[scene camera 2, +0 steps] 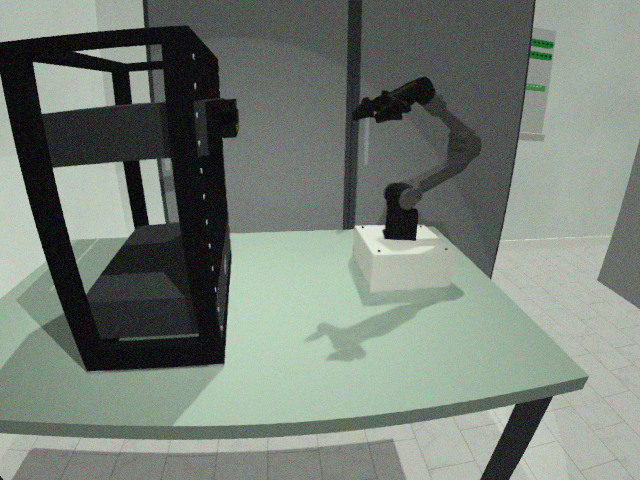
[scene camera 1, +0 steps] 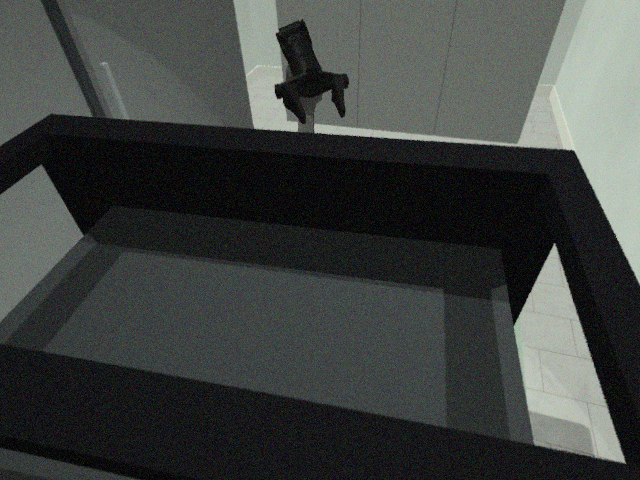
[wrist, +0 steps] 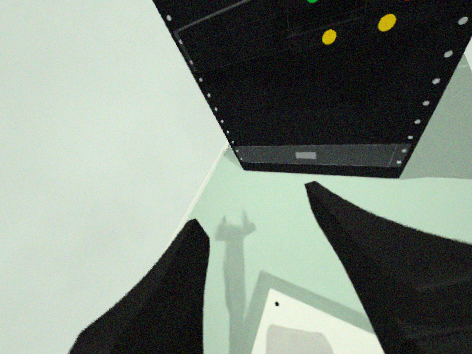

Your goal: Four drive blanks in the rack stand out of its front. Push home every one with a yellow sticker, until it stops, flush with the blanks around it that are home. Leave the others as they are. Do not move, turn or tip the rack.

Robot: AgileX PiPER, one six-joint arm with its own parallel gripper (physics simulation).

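The black rack (scene camera 1: pixel 310 140) (scene camera 2: pixel 183 206) (wrist: pixel 320 171) stands upright on the table. In the scene camera 2 view, dark blanks (scene camera 2: pixel 221 118) stand out of its upper front, with slivers of red and yellow at their ends; they overlap, so I cannot count them. In the wrist view, two yellow stickers (wrist: pixel 329 36) (wrist: pixel 386 22) show near the top, with parts of a green sticker (wrist: pixel 312 1) and a red one at the frame's edge. How far each blank stands out is too dark to tell. My gripper (scene camera 1: pixel 322 117) (scene camera 2: pixel 368 117) (wrist: pixel 252 213) is open and empty, in front of the rack and apart from it.
The arm's white base block (scene camera 2: pixel 408 271) (wrist: pixel 295 325) stands on the green table (scene camera 2: pixel 310 392) (wrist: pixel 280 240). A grey drive unit (scene camera 2: pixel 105 134) sits high in the rack and a dark block (scene camera 2: pixel 142 304) low in it. Grey panels (scene camera 2: pixel 284 155) stand behind the table.
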